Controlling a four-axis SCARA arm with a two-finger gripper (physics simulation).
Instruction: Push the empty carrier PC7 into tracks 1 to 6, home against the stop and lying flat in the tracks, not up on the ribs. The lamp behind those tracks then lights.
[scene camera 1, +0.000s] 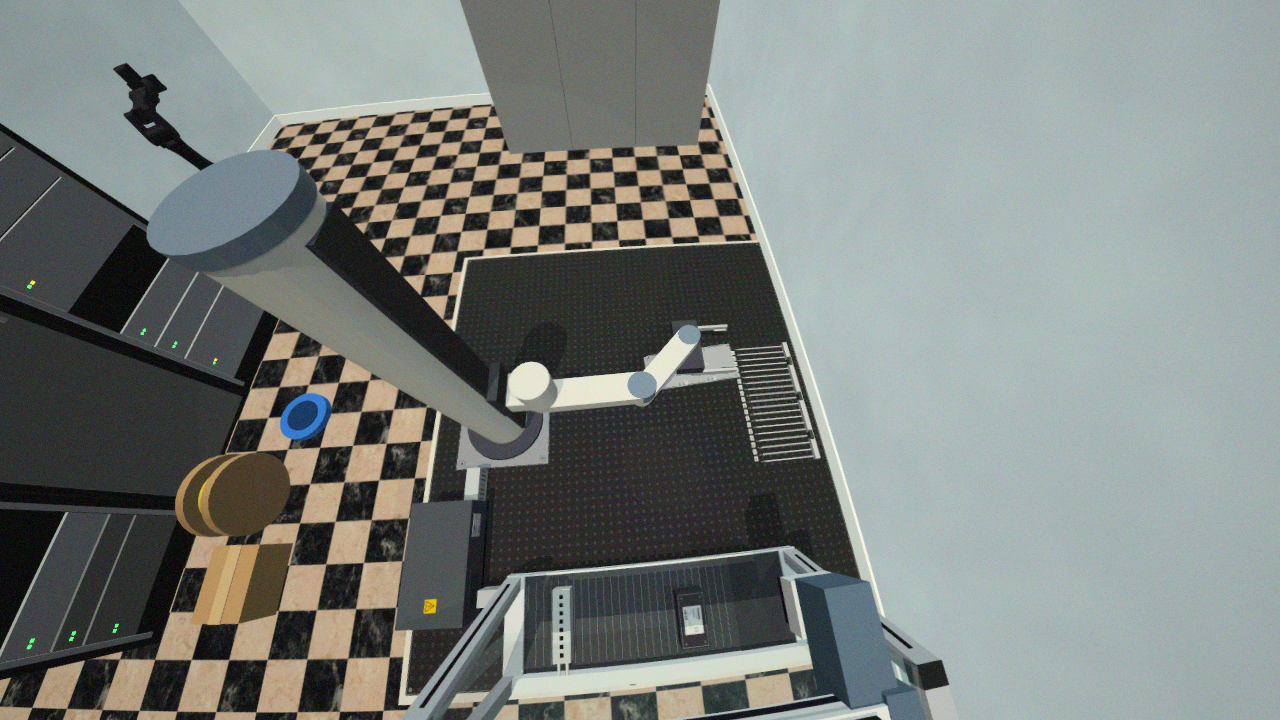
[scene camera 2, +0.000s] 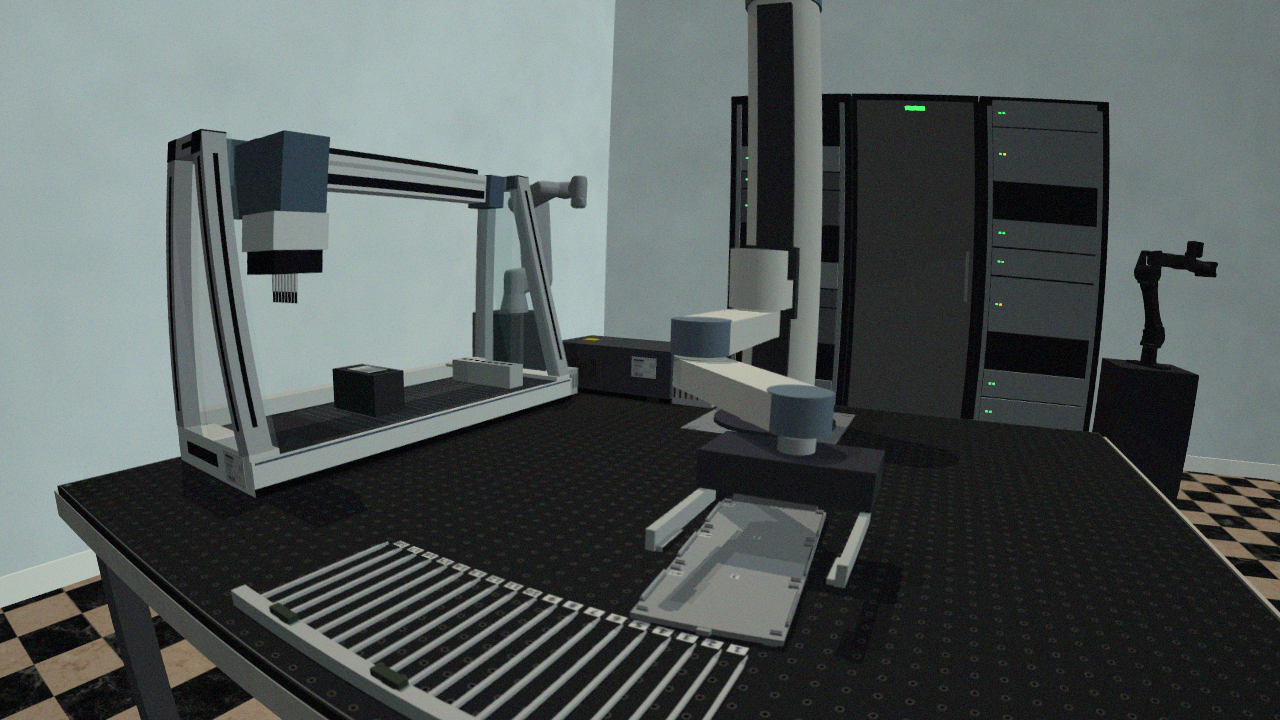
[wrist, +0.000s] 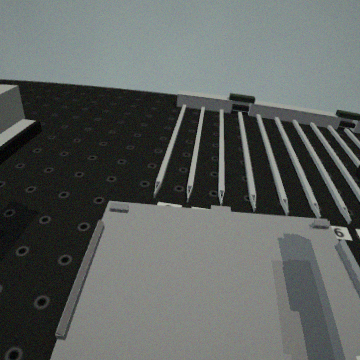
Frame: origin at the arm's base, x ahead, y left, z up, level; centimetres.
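Seen in the pictures: gripper, fingertip midpoint: (scene camera 1: 731, 347) (scene camera 2: 742, 559) (wrist: 197, 126); arm's base, link origin: (scene camera 1: 506, 422).
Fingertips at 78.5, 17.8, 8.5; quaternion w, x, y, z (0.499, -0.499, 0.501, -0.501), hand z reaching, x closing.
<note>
Offsets run from my fingertips to a thing's top centre, as dx, dy, dz. "pt": to the spot under its first point.
The carrier PC7 @(-13.6, -3.3, -4.2) (scene camera 1: 716, 356) (scene camera 2: 760, 546) (wrist: 200, 280), a flat light grey tray, lies on the table before the tracks. Its front edge is at the number labels, short of the rib tips. The edge reaches past label 1 on one side; label 6 @(pt +2.7, -10.1, -7.1) (wrist: 340, 233) shows beside its other front corner in the wrist view. The stop bar (scene camera 2: 331, 642) (wrist: 205, 102) is at the ribs' far end. The lamp @(+22.4, -4.3, -5.0) (wrist: 242, 98) behind the low-numbered tracks is dark. My gripper (scene camera 2: 750, 555) is open, its fingers out to either side of the carrier with nothing between them touched; its body hides the carrier's rear.
The ribs @(pt +11.5, -19.7, -7.2) (scene camera 1: 769, 405) of higher-numbered tracks continue beside tracks 1 to 6. A gantry frame (scene camera 1: 657, 673) (scene camera 2: 411, 436) stands on the table, with a black box @(pt -25.8, -74.8, +4.8) (scene camera 1: 691, 617) (scene camera 2: 368, 390) and a white slotted block @(pt -57.9, -74.5, +2.3) (scene camera 1: 561, 626) (scene camera 2: 487, 372) on its deck. A dark controller box @(pt -89.5, -58.5, +4.3) (scene camera 1: 438, 564) (scene camera 2: 617, 365) stands near the column.
</note>
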